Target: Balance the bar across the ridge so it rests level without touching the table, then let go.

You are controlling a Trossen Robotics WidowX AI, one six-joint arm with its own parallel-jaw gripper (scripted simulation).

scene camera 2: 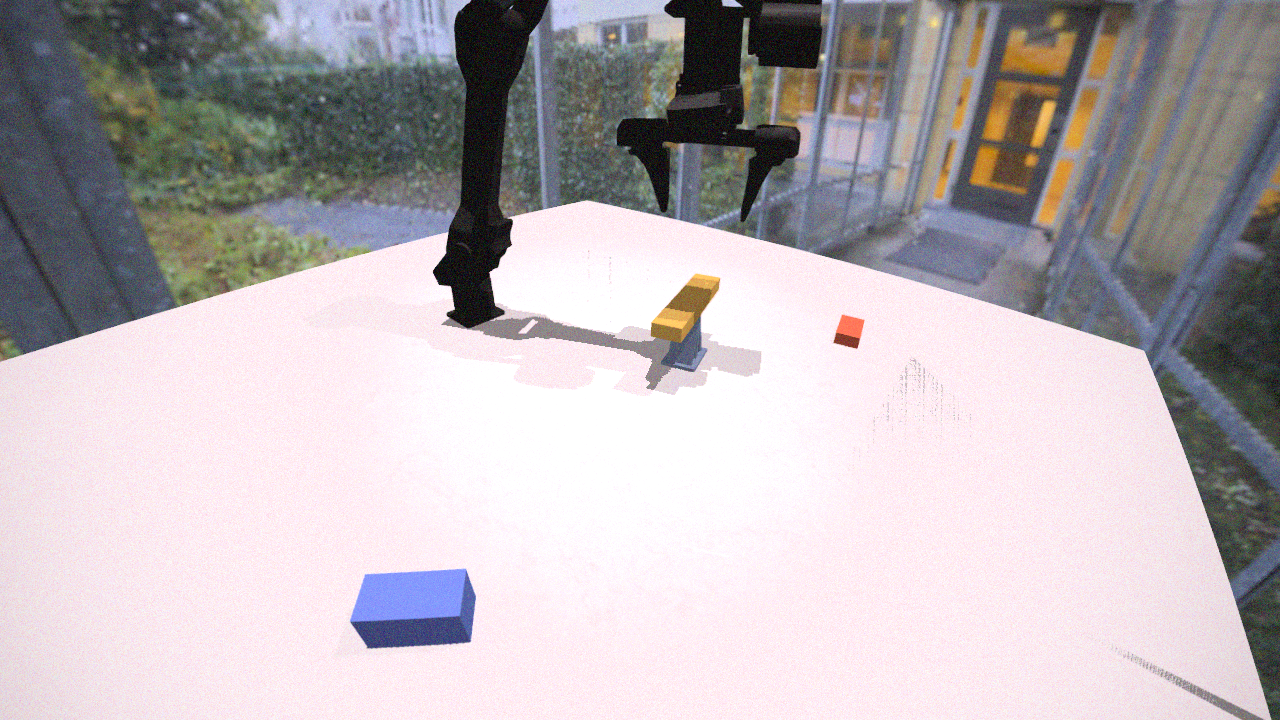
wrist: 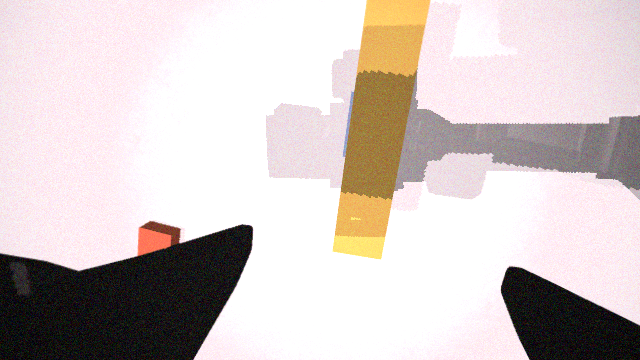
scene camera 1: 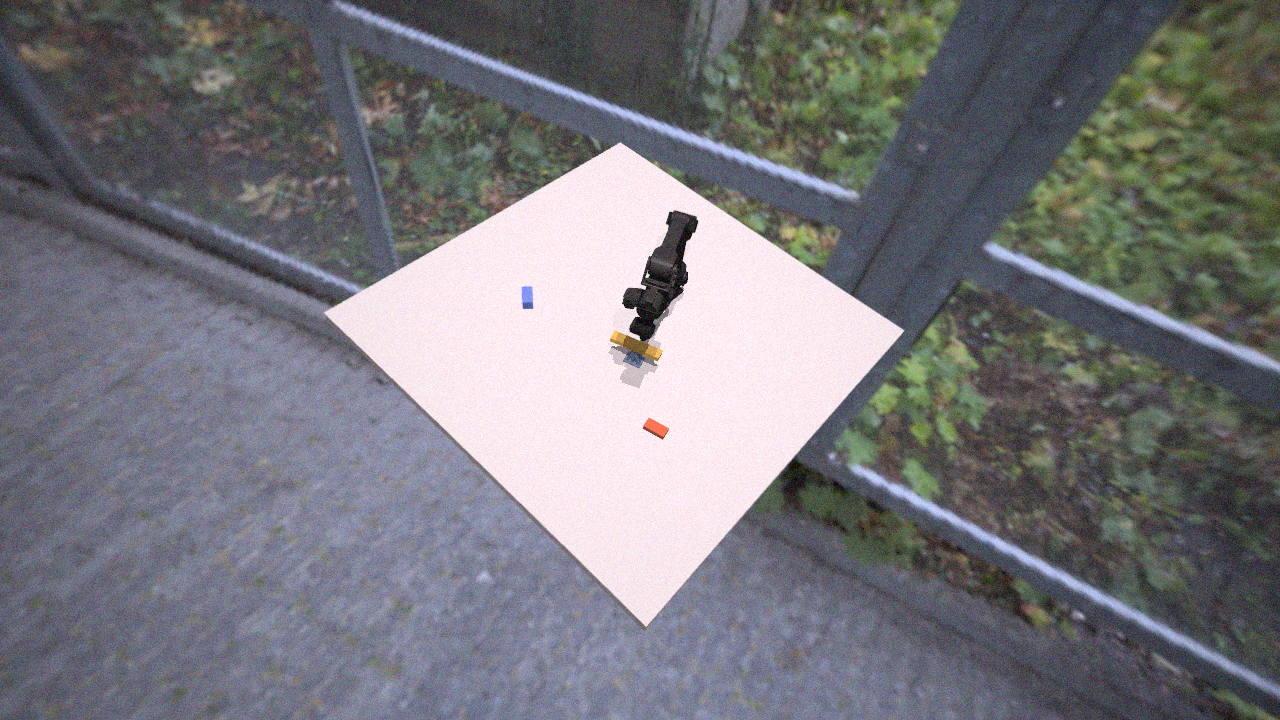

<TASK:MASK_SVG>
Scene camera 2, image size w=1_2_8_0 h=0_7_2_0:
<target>my gripper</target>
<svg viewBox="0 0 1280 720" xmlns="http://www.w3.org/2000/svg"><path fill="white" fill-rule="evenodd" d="M685 63L683 74L679 74L679 80L676 83L676 95L666 108L668 122L666 118L623 119L617 128L617 146L631 146L631 149L628 150L629 155L636 155L645 165L662 213L665 213L667 210L670 175L670 147L662 147L663 142L754 148L756 156L749 159L749 174L741 207L740 222L745 222L752 209L752 204L758 195L759 188L767 178L767 174L772 167L780 166L784 163L785 158L794 158L799 154L800 131L796 127L765 124L758 125L756 130L736 129L737 124L743 123L745 116L743 88L740 85L739 77L741 66L726 63Z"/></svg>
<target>yellow bar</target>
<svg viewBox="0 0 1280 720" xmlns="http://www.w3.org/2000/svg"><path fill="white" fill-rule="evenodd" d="M720 278L695 274L651 322L651 337L681 343L709 305L710 300L718 292Z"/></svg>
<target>red block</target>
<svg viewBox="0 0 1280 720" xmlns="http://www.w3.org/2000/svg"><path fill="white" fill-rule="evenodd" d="M842 315L835 333L834 344L858 348L865 320Z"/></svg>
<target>blue block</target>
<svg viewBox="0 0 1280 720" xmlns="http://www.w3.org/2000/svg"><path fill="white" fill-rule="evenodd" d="M476 593L470 582L467 570L463 568L441 571L365 574L349 622L360 635L368 649L468 643L472 641Z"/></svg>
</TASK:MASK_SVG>
